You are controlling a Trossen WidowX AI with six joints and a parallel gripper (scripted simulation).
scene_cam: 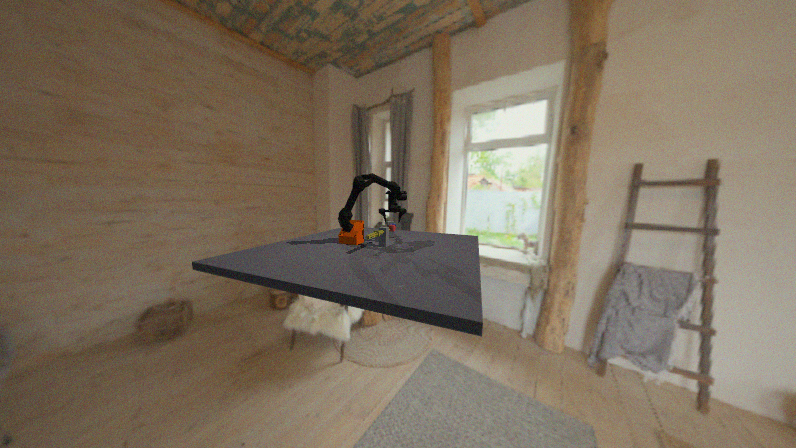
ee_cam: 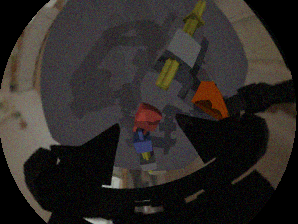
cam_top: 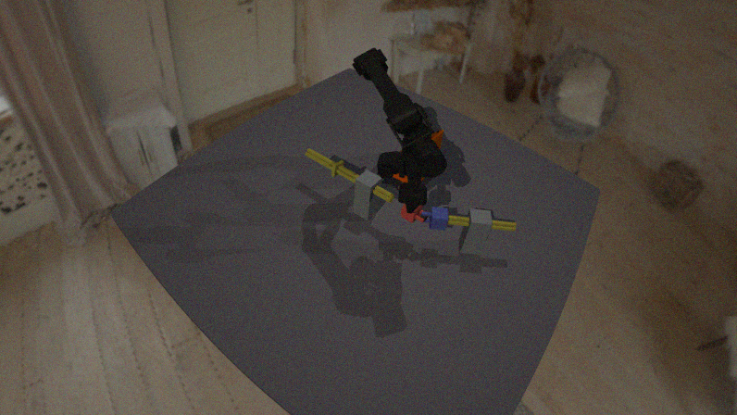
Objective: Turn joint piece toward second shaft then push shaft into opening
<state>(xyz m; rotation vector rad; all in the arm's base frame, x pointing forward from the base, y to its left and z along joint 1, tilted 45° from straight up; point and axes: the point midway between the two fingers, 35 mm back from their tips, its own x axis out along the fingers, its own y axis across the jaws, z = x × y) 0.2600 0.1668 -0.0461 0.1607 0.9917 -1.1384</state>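
Now: the red joint piece 40 mm below my gripper tip, 10 mm to the left of it and 10 mm behind it.
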